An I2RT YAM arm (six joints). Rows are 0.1 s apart.
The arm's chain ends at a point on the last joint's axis. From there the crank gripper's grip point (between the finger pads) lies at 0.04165 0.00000 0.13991 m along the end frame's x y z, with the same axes.
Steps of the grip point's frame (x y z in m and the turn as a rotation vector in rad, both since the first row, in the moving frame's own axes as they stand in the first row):
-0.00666, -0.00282, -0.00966, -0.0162, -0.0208, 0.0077
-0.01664, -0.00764, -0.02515, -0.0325, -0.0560, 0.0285
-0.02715, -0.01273, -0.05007, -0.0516, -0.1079, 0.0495
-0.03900, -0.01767, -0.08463, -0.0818, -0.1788, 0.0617
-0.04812, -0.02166, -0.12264, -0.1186, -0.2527, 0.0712
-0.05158, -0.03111, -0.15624, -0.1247, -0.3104, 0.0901
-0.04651, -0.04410, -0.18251, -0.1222, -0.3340, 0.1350
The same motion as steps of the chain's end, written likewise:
-0.00373, -0.00540, -0.01047, -0.0162, -0.0208, 0.0077
-0.00866, -0.01330, -0.02717, -0.0325, -0.0560, 0.0285
-0.01162, -0.02173, -0.05350, -0.0516, -0.1079, 0.0495
-0.01307, -0.03112, -0.08922, -0.0818, -0.1788, 0.0617
-0.01124, -0.04032, -0.12743, -0.1186, -0.2527, 0.0712
-0.00608, -0.05075, -0.16093, -0.1247, -0.3104, 0.0901
0.00291, -0.06400, -0.18701, -0.1222, -0.3340, 0.1350

